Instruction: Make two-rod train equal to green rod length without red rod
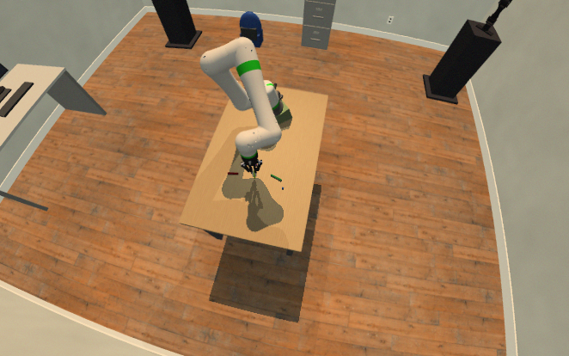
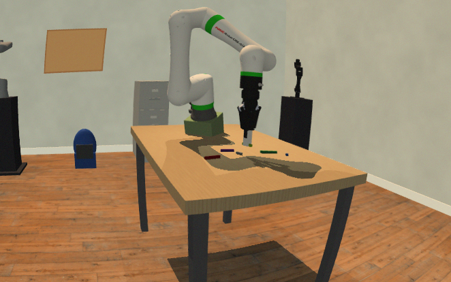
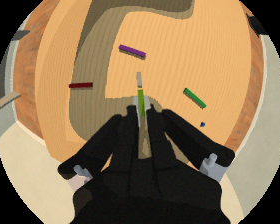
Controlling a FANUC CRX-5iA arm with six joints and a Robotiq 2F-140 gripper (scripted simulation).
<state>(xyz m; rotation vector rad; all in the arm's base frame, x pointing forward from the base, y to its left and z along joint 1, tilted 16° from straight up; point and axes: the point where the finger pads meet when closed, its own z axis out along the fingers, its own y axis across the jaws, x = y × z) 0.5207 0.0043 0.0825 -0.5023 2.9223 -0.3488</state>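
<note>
My gripper is now 40 mm past the grey rod, 10 mm to the left of it and 70 mm above it. Also, from my hand: purple rod (100 mm behind, 40 mm to the right, 70 mm below); lime rod (30 mm below); green rod (30 mm behind, 130 mm to the left, 70 mm below).
</note>
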